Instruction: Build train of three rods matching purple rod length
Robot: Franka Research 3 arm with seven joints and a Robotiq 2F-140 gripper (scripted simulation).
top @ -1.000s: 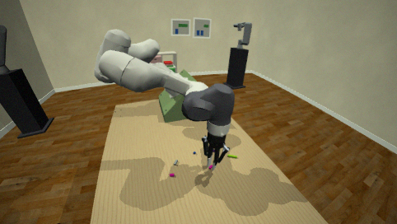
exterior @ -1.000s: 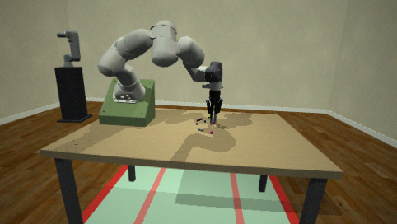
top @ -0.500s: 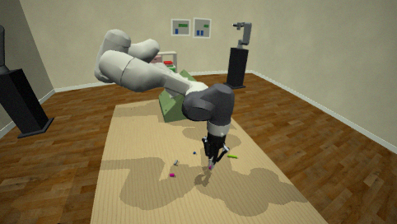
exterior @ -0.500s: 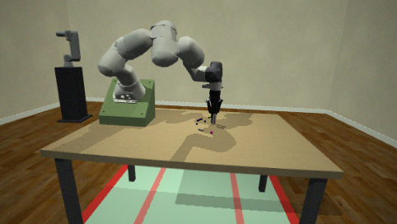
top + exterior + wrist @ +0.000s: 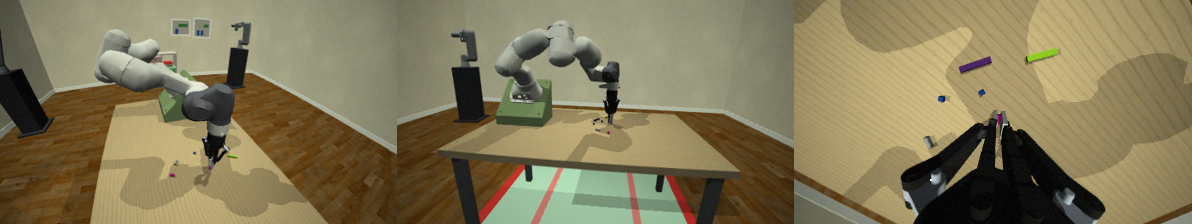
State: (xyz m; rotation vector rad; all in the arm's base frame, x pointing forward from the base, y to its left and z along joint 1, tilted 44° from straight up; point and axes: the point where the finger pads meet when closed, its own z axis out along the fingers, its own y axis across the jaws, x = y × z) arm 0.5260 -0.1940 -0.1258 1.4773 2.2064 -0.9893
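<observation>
The purple rod lies 9 cm behind my hand, 6 cm to the left of it and 3 cm below it. From my hand the other things lie so: dark blue piece: 12 cm behind, 3 cm to the right, 3 cm below; grey rod: 15 cm to the right, 10 cm behind, 3 cm below; lime rod: 14 cm to the left, 3 cm below.
</observation>
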